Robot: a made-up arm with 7 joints.
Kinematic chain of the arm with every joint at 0, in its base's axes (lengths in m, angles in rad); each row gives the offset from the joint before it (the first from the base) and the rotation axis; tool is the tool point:
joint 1: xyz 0 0 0.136 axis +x
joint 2: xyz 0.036 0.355 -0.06 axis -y
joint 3: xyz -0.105 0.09 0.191 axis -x
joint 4: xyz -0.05 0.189 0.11 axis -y
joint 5: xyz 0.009 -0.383 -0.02 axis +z
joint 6: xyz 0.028 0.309 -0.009 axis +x
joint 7: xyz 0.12 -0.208 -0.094 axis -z
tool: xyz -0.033 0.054 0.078
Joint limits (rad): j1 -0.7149..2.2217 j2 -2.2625..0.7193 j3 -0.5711..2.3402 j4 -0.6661..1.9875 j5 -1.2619..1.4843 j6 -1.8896..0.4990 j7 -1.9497..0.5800
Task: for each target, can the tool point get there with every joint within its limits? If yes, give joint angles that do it. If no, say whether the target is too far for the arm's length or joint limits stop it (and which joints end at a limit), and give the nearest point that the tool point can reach.
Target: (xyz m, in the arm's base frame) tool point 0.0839 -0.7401 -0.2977
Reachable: no: joint limits stop it (at a limit: joint 1, joint 5, joint 6, joint 7) | nearest point 0.0760 -0.6652 -0.1478 | short by 0.168 m
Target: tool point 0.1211 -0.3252 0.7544
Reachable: yes | joints 1.7609 -0.5263 1.3765 1.4442 -0.0454 0.2380 0.0811
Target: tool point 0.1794 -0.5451 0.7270
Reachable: yes | joints 1.8778 -0.6650 0.9360 1.0133 -0.3844 -1.3101 0.1325
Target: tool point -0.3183 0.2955 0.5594
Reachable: yes | joints 0.4096 0.1542 0.1954 1.7728 -0.0560 -0.8693 -1.1605
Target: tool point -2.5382 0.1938 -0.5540
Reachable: no: too far | nearest point -0.7603 0.4152 -0.1439 | short by 1.838 m
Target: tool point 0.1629 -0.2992 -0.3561
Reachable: no: joint limits stop it (at a limit: joint 1, joint 2, joint 5, joint 6, joint 7) | nearest point 0.1867 -0.2322 -0.3301 | short by 0.076 m
